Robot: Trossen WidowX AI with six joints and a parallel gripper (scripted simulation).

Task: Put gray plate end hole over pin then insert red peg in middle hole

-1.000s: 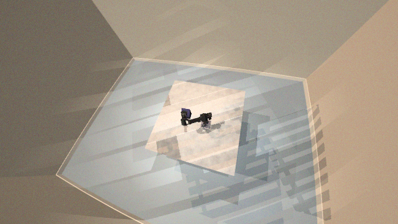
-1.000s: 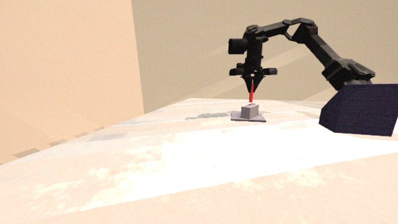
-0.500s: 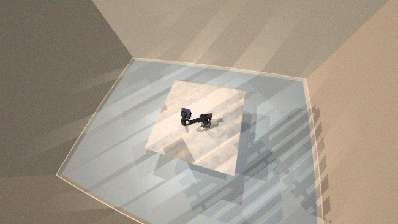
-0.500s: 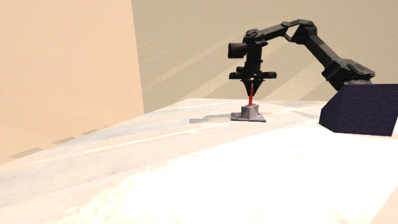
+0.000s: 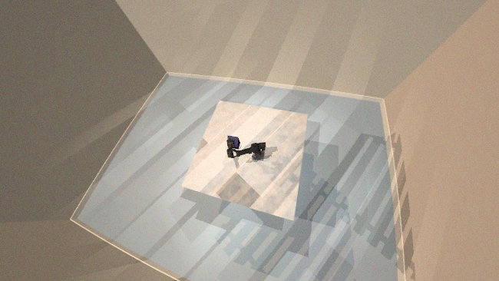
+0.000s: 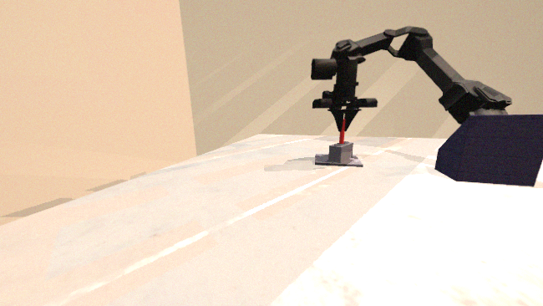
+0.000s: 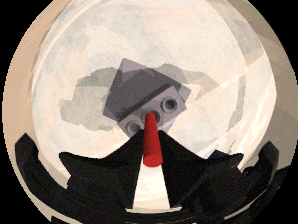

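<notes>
The red peg is right at my gripper tip. From my gripper tip the other things lie so: square base: 10 mm ahead, 10 mm to the left, 90 mm below; gray plate: 50 mm below.
</notes>
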